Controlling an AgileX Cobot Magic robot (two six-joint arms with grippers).
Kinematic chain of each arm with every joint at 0, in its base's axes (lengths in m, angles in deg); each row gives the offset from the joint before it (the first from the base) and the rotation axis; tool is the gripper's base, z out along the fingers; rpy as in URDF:
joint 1: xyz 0 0 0.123 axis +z
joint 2: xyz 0 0 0 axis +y
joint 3: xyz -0.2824 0 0.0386 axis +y
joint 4: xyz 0.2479 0 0.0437 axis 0.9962 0 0.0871
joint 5: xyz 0 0 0 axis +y
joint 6: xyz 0.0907 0 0.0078 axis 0.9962 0 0.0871
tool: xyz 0 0 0 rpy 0 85 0
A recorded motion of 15 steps. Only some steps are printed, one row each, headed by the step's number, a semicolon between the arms.
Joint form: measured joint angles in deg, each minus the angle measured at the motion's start. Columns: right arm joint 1, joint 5, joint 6, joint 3, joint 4, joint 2; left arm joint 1, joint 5, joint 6, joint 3, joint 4, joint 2.
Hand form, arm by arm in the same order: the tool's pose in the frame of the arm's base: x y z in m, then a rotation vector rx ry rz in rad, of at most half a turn. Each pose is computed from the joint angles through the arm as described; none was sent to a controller.
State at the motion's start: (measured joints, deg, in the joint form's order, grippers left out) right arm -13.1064 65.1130 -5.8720 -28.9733 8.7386 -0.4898; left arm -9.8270 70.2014 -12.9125 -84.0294 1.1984 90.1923
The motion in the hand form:
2: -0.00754 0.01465 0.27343 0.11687 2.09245 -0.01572; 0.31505 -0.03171 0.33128 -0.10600 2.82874 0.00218
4: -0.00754 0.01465 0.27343 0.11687 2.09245 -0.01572; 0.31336 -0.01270 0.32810 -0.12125 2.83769 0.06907
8: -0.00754 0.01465 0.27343 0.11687 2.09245 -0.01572; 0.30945 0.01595 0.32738 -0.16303 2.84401 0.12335
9: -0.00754 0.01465 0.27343 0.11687 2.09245 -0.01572; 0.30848 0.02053 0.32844 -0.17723 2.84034 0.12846
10: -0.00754 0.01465 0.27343 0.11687 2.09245 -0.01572; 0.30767 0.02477 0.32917 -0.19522 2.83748 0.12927
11: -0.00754 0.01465 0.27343 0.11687 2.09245 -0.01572; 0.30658 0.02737 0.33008 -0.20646 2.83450 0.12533
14: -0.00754 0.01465 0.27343 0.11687 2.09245 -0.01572; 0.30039 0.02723 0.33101 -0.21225 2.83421 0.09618
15: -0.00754 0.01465 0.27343 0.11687 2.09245 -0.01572; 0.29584 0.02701 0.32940 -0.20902 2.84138 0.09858
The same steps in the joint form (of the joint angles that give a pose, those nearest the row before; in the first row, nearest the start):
2: 0.00 0.00 0.00 0.00 0.00 0.00; 3.29 0.06 1.53 1.34 1.70 -0.35
4: 0.00 0.00 0.00 0.00 0.00 0.00; 6.20 0.10 3.44 2.50 3.59 -0.76
8: 0.00 0.00 0.00 0.00 0.00 0.00; 11.19 0.24 6.57 3.40 4.54 -1.42
9: 0.00 0.00 0.00 0.00 0.00 0.00; 12.03 0.24 6.83 3.40 4.59 -1.62
10: 0.00 0.00 0.00 0.00 0.00 0.00; 12.85 0.24 6.95 3.40 4.49 -1.76
11: 0.00 0.00 0.00 0.00 0.00 0.00; 13.42 0.24 7.12 3.45 4.22 -1.98
14: 0.00 0.00 0.00 0.00 0.00 0.00; 13.84 0.24 7.56 4.61 2.91 -3.24
15: 0.00 0.00 0.00 0.00 0.00 0.00; 13.84 0.24 7.68 5.82 2.98 -4.05

